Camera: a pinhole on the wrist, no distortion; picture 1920 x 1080 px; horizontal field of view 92.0 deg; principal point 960.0 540.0 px. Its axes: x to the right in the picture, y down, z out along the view. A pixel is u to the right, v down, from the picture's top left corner.
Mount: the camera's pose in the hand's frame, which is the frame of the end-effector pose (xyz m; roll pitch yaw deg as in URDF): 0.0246 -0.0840 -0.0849 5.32 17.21 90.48
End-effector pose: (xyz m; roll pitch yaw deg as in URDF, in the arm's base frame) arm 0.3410 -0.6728 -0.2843 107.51 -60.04 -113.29
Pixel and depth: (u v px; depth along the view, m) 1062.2 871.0 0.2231
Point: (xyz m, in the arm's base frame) 0.2238 -0.6333 -0.3302
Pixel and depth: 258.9 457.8 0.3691
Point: -0.0281 -0.8804 -0.3713
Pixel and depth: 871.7 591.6 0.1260
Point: 0.2940 -0.7318 -0.2927
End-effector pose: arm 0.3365 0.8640 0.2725 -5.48 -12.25 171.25
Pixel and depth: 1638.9 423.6 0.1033
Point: 0.2867 0.8540 0.2707
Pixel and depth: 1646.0 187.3 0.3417
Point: 0.1458 0.6207 0.4370
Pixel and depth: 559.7 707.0 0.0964
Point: 0.3410 0.9569 0.3049
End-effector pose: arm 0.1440 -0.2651 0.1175 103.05 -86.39 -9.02
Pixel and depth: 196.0 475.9 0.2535
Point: 0.3714 -0.4669 0.1681
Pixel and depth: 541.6 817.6 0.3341
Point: 0.2882 -0.5413 0.0620
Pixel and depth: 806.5 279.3 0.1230
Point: 0.2183 -0.2960 0.1830
